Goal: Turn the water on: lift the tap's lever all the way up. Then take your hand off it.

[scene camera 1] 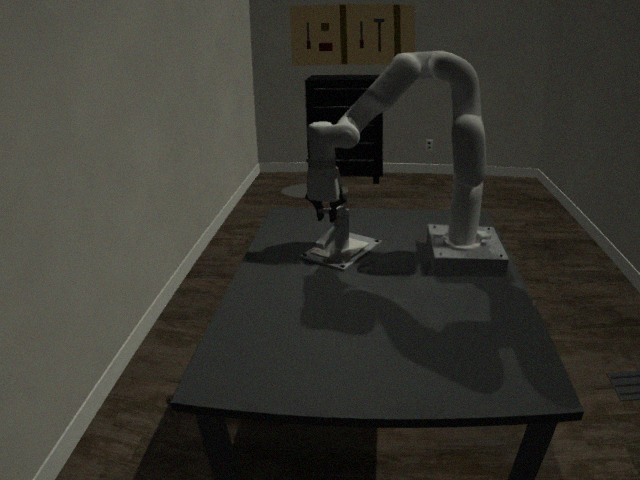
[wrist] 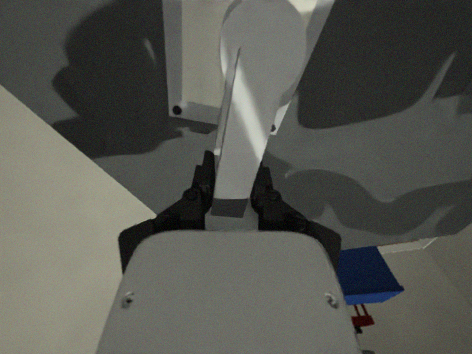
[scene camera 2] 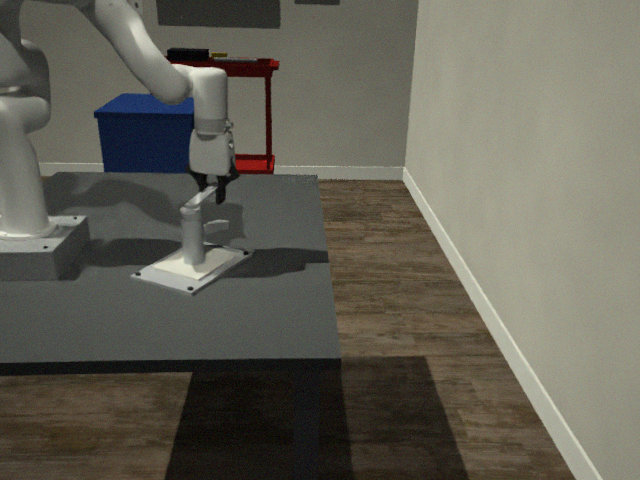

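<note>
A square base plate (scene camera 2: pixel 147 275) is visible in the scene, and scene camera 1 (scene camera 1: pixel 374 243) shows the plate too. There is also a flat lever (wrist: pixel 261 56), along with the gripper (scene camera 2: pixel 212 201).
</note>
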